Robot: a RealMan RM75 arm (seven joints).
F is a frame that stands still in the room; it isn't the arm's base.
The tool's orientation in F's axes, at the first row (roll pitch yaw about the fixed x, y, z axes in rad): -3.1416, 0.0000, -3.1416
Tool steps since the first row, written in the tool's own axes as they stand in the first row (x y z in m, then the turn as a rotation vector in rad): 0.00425, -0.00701, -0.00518, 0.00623, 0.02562, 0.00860; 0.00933, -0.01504, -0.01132, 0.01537, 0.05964, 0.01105; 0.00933, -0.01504, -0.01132, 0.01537, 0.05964, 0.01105; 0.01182, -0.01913, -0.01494, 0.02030, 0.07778, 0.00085; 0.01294, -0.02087, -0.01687, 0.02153, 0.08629, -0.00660; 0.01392, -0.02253, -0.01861, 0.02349, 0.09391, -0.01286; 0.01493, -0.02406, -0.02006, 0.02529, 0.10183, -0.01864; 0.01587, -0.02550, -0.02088, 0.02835, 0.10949, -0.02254
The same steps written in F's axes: -0.00425, -0.00701, 0.00518, -0.00623, 0.02562, -0.00860; -0.00933, -0.01504, 0.01132, -0.01537, 0.05964, -0.01105; -0.00933, -0.01504, 0.01132, -0.01537, 0.05964, -0.01105; -0.01182, -0.01913, 0.01494, -0.02030, 0.07778, -0.00085; -0.01294, -0.02087, 0.01687, -0.02153, 0.08629, 0.00660; -0.01392, -0.02253, 0.01861, -0.02349, 0.09391, 0.01286; -0.01493, -0.02406, 0.02006, -0.02529, 0.10183, 0.01864; -0.01587, -0.02550, 0.02088, -0.02835, 0.10949, 0.02254
